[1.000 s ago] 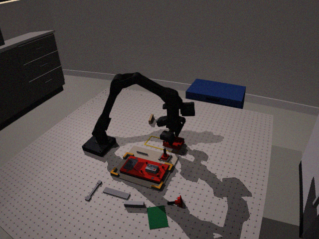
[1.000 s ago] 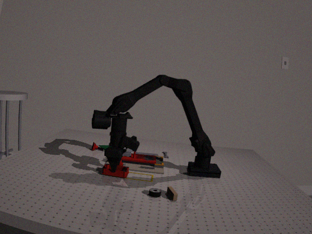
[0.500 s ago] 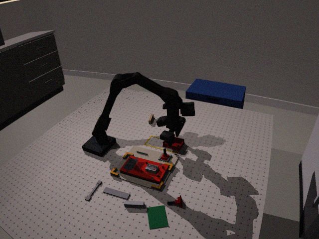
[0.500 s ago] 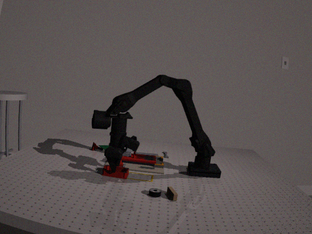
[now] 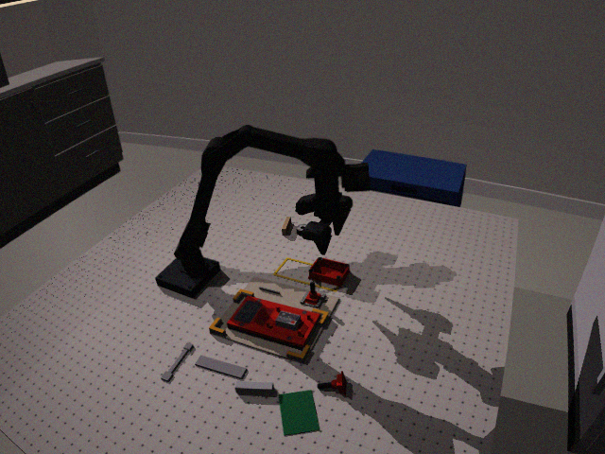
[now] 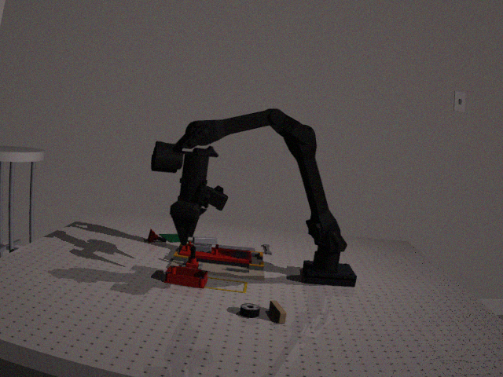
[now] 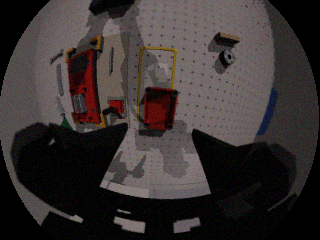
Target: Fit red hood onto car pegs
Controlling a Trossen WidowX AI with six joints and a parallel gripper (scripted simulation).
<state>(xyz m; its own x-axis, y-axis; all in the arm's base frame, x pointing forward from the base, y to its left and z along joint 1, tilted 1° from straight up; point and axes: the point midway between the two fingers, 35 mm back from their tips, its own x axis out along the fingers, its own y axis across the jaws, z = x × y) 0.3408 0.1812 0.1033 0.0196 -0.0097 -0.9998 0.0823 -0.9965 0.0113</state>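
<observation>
My gripper tip is 9 cm above the red hood. The rest, counted from my gripper tip: wooden block (24 cm behind, 14 cm to the left, 9 cm below); grey engine block (1 cm ahead, 22 cm to the right, 8 cm below); green card (15 cm ahead, 42 cm to the right, 10 cm below).
</observation>
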